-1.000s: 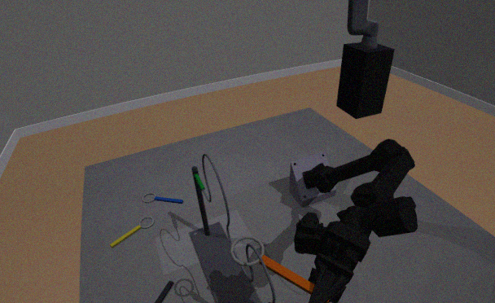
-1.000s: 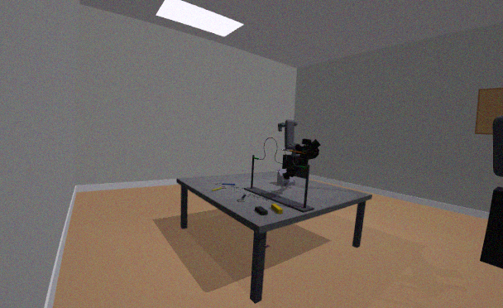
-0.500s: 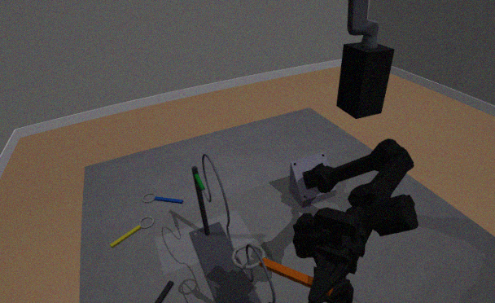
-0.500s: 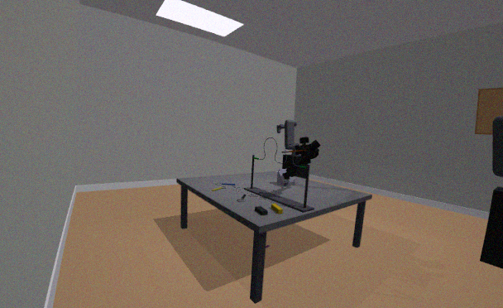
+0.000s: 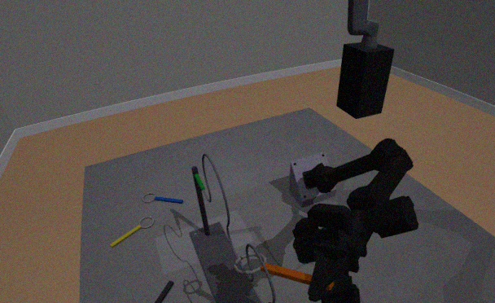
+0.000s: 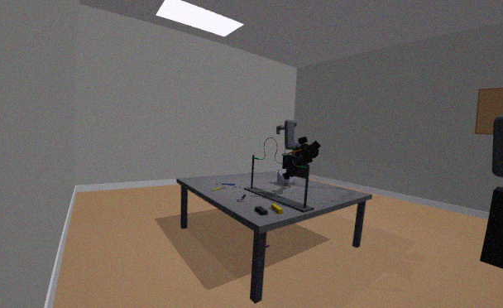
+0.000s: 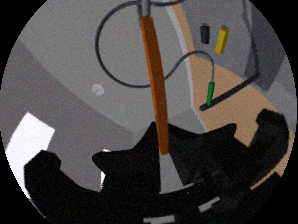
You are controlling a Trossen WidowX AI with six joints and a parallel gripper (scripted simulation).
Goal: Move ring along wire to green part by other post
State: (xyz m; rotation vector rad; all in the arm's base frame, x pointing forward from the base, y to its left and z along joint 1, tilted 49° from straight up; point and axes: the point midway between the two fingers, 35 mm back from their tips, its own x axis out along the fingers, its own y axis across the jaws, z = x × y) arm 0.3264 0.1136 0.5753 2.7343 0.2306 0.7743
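The orange-handled ring lies 80 mm to the right of my gripper tip, 40 mm below it and 20 mm ahead of it. Round my gripper tip: yellow-handled ring: 610 mm to the right, 390 mm below, 310 mm ahead; black block: 380 mm below, 330 mm ahead, 10 mm to the left; yellow block: 380 mm below, 220 mm ahead, 30 mm to the left.
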